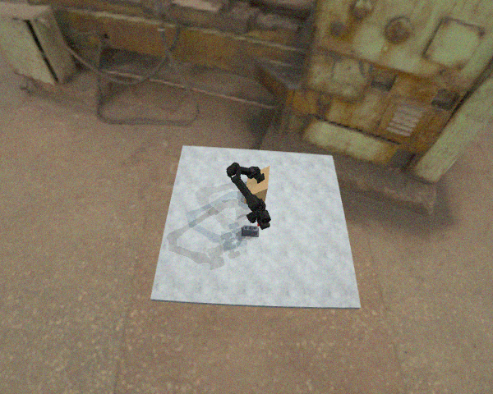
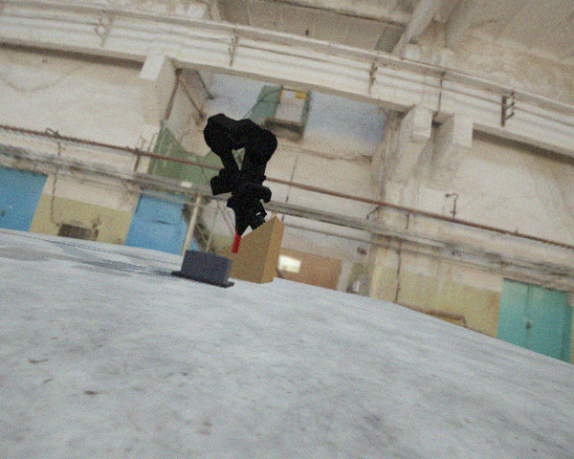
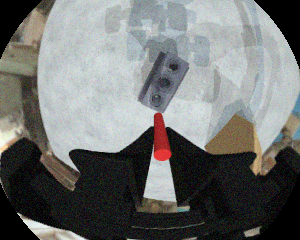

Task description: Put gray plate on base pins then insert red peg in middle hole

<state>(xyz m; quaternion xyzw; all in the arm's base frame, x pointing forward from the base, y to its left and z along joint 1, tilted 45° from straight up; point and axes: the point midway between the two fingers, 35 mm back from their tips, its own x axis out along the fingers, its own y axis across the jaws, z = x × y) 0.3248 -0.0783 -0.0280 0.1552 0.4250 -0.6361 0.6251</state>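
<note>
My gripper tip is now 7 cm above the plate, 5 cm to the left of it and 1 cm short of it. Round my gripper tip: dark flat base 11 cm below, 5 cm to the right, 1 cm ahead; red peg right at my gripper tip.
</note>
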